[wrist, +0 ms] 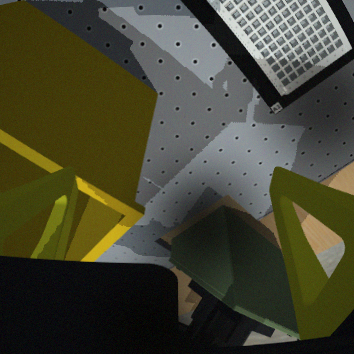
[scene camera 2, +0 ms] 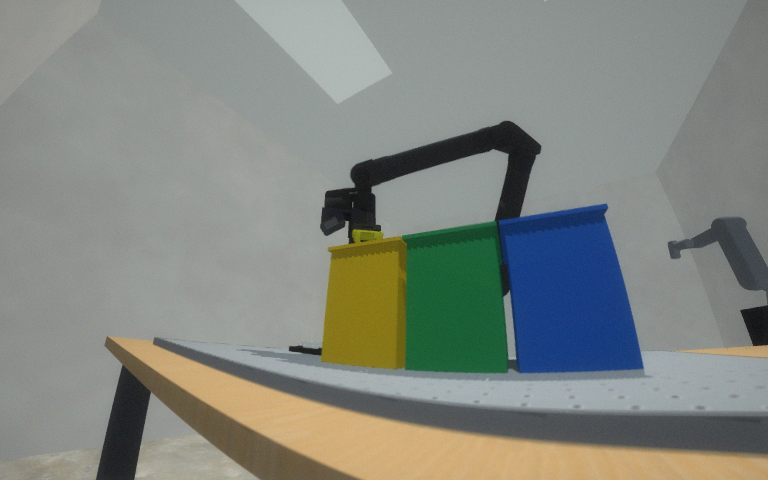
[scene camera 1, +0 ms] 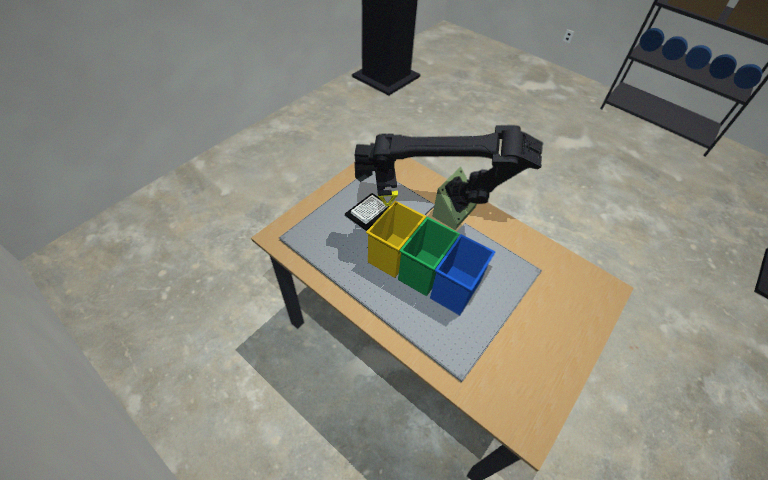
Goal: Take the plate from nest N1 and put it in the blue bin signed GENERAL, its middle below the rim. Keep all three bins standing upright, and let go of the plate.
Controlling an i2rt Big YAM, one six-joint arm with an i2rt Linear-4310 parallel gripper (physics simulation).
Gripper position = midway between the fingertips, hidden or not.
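The gripper [wrist: 173,177] is visible from the wrist, and so is a yellow bin [wrist: 74,106]. Scene camera 1 shows the yellow bin [scene camera 1: 395,226] too, together with a green bin [scene camera 1: 422,253] and a blue bin [scene camera 1: 458,275]. From scene camera 2 the yellow bin [scene camera 2: 365,318], the green bin [scene camera 2: 455,319] and the blue bin [scene camera 2: 571,313] can be seen.
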